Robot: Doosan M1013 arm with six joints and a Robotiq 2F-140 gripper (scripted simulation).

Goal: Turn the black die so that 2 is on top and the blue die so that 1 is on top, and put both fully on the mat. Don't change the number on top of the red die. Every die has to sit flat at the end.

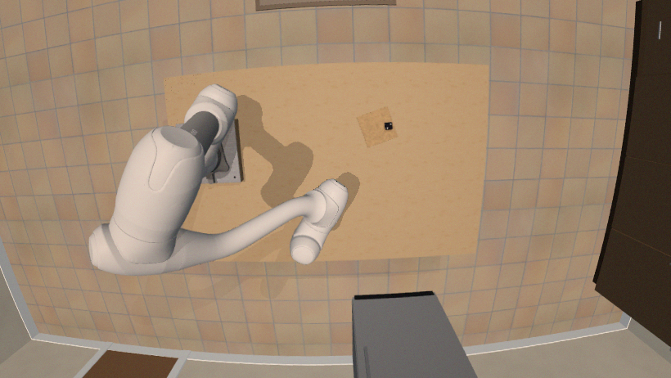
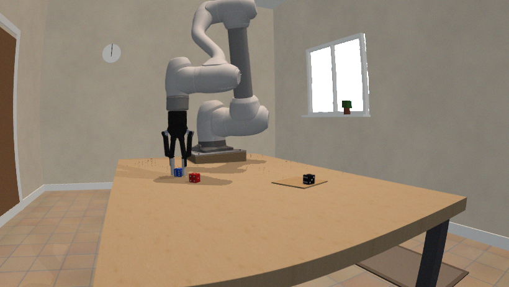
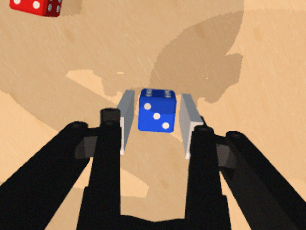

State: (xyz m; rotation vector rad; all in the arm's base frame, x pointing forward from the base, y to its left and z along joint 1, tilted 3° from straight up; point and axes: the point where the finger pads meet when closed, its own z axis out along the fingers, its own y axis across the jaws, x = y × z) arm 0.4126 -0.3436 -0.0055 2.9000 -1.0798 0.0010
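Now: hand 20 mm above the blue die. The rest, counted from my hand: red die (130 mm ahead, 20 mm to the left, 20 mm below); then black die (390 mm ahead, 310 mm to the left, 20 mm below); then cork mat (340 mm ahead, 310 mm to the left, 30 mm below).
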